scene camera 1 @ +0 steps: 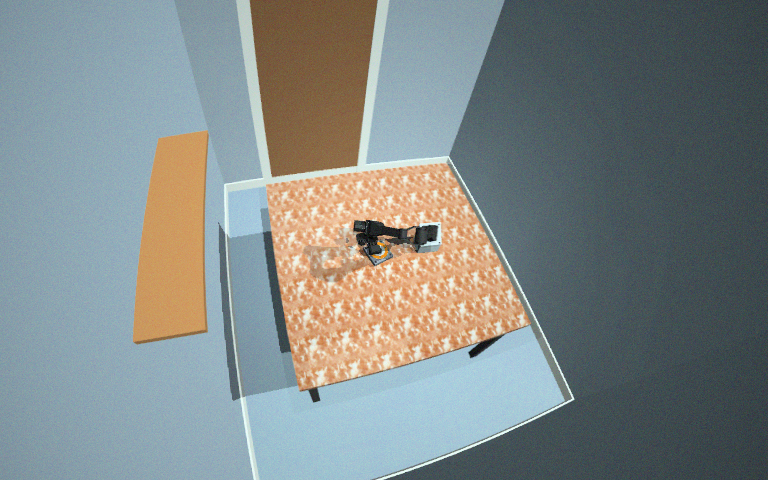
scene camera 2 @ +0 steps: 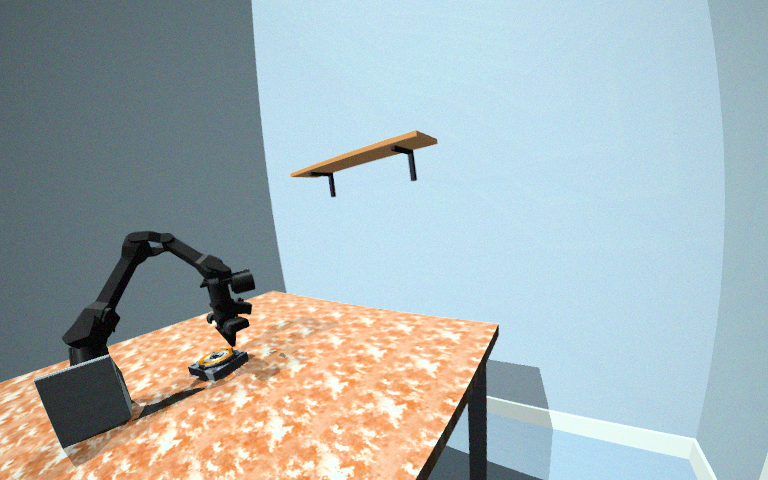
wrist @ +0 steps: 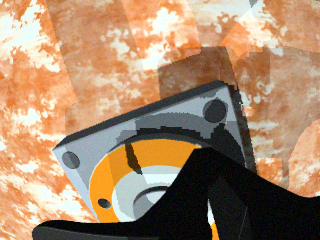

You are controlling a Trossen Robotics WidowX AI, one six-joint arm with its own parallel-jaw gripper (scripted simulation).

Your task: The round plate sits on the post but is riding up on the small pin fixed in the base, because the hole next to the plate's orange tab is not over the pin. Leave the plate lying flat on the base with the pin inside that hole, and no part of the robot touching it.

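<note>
There is my gripper (scene camera 2: 233, 346), which I can see from out here in the scene. The wrist view gives me the gripper (wrist: 202, 156) too.
</note>
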